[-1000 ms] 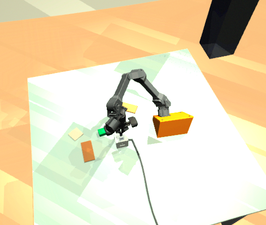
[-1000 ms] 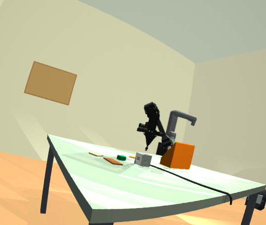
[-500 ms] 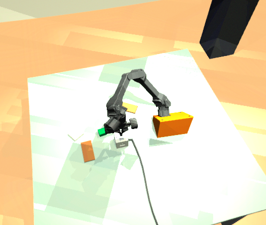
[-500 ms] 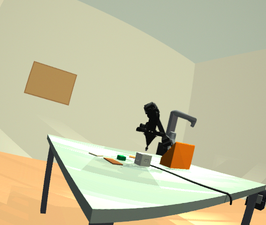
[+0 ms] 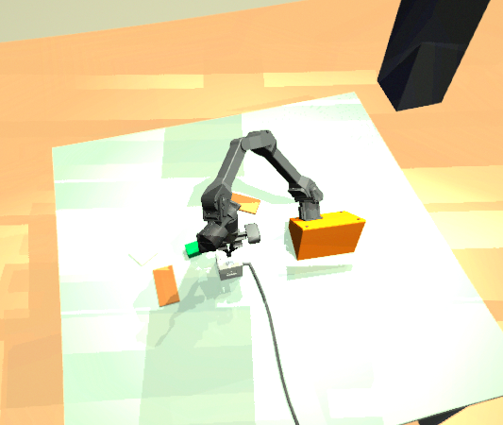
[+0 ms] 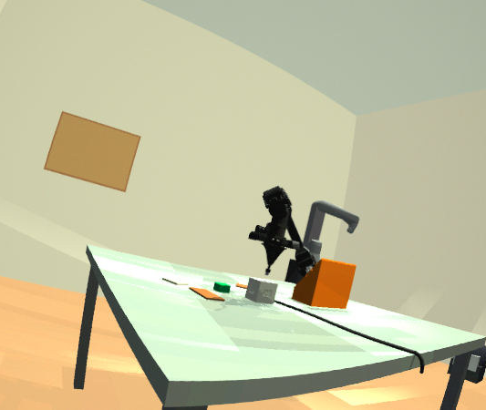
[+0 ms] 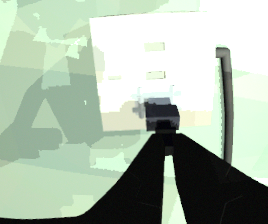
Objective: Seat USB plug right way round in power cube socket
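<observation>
The black USB plug lies 20 mm below my gripper tip. Round my gripper tip: orange card: 220 mm ahead, 130 mm below; green block: 100 mm ahead, 110 mm to the right, 120 mm below; pale card: 270 mm ahead, 140 mm to the right, 130 mm below.
</observation>
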